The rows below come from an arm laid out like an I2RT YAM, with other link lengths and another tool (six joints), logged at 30 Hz.
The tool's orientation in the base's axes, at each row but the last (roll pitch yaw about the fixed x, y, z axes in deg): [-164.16 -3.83 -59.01]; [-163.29 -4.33 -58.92]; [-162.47 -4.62 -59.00]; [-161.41 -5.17 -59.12]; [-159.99 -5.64 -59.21]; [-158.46 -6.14 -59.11]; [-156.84 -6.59 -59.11]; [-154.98 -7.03 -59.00]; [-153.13 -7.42 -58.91]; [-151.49 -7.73 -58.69]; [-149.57 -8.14 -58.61]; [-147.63 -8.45 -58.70]
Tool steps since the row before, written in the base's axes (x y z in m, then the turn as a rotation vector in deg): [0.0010 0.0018 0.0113 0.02 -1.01 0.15]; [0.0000 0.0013 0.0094 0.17 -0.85 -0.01]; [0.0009 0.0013 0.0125 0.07 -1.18 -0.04]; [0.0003 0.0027 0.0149 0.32 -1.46 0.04]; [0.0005 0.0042 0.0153 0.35 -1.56 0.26]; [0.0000 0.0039 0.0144 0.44 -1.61 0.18]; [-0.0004 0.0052 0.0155 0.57 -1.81 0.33]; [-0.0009 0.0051 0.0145 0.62 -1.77 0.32]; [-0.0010 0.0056 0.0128 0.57 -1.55 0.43]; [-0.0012 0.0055 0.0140 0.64 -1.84 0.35]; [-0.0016 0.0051 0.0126 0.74 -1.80 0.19]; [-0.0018 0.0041 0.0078 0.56 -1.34 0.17]
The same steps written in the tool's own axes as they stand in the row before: [-0.0003 -0.0048 -0.0104 0.88 0.46 -0.22]; [-0.0004 -0.0034 -0.0089 0.81 0.30 -0.02]; [0.0004 -0.0051 -0.0115 1.04 0.56 -0.05]; [-0.0008 -0.0064 -0.0137 1.42 0.48 -0.07]; [-0.0018 -0.0077 -0.0137 1.54 0.43 -0.27]; [-0.0018 -0.0073 -0.0129 1.62 0.42 -0.17]; [-0.0029 -0.0084 -0.0137 1.87 0.36 -0.28]; [-0.0030 -0.0080 -0.0128 1.86 0.31 -0.24]; [-0.0036 -0.0079 -0.0110 1.66 0.18 -0.33]; [-0.0034 -0.0086 -0.0119 1.93 0.32 -0.28]; [-0.0034 -0.0078 -0.0107 1.93 0.31 -0.08]; [-0.0032 -0.0050 -0.0068 1.45 0.21 -0.08]
